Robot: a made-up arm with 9 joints. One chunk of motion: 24 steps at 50 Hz.
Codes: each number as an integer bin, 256 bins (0 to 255) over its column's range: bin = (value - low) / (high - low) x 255, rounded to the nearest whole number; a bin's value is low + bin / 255 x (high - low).
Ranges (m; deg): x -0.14..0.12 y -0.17..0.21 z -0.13..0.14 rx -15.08..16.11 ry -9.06..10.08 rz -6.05..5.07
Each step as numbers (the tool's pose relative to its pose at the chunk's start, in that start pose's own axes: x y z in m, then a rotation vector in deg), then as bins.
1 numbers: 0.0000 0.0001 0.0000 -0.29 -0.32 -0.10
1 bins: 137 114 123 121 116 136
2 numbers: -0.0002 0.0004 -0.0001 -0.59 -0.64 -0.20
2 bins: 137 114 123 118 112 134
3 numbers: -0.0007 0.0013 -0.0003 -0.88 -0.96 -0.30
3 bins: 137 115 122 116 108 132
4 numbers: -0.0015 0.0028 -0.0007 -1.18 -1.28 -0.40
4 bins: 136 116 122 114 104 130
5 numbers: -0.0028 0.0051 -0.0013 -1.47 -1.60 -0.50
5 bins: 135 118 122 111 99 127
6 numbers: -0.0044 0.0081 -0.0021 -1.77 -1.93 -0.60
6 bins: 133 120 121 109 95 125
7 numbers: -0.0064 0.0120 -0.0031 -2.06 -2.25 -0.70
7 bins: 131 122 120 106 91 123
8 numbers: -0.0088 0.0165 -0.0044 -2.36 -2.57 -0.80
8 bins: 129 125 119 104 86 120
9 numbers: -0.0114 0.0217 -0.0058 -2.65 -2.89 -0.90
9 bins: 126 129 117 102 82 118
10 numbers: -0.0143 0.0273 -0.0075 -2.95 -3.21 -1.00
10 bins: 123 132 116 99 78 116
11 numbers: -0.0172 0.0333 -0.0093 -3.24 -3.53 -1.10
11 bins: 120 136 114 97 74 114
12 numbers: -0.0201 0.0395 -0.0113 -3.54 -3.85 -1.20
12 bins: 118 141 112 94 69 111
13 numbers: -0.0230 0.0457 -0.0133 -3.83 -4.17 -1.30
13 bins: 115 145 110 92 65 109
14 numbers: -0.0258 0.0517 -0.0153 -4.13 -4.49 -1.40
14 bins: 112 149 108 90 61 107
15 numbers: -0.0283 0.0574 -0.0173 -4.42 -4.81 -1.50
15 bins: 110 153 106 87 57 104
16 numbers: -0.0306 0.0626 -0.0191 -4.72 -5.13 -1.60
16 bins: 107 156 105 85 52 102
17 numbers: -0.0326 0.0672 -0.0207 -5.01 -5.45 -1.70
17 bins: 105 159 103 82 48 100
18 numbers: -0.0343 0.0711 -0.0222 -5.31 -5.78 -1.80
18 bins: 104 162 102 80 44 97
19 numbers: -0.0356 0.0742 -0.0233 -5.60 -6.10 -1.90
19 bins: 102 164 101 78 39 95
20 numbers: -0.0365 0.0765 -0.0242 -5.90 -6.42 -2.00
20 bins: 102 165 100 75 35 93
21 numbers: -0.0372 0.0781 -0.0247 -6.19 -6.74 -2.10
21 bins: 101 166 99 73 31 91
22 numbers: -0.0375 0.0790 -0.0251 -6.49 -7.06 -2.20
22 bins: 101 167 99 70 27 88
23 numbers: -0.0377 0.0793 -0.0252 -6.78 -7.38 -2.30
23 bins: 100 167 99 68 22 86
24 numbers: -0.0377 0.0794 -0.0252 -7.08 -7.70 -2.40
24 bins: 100 167 99 65 18 84
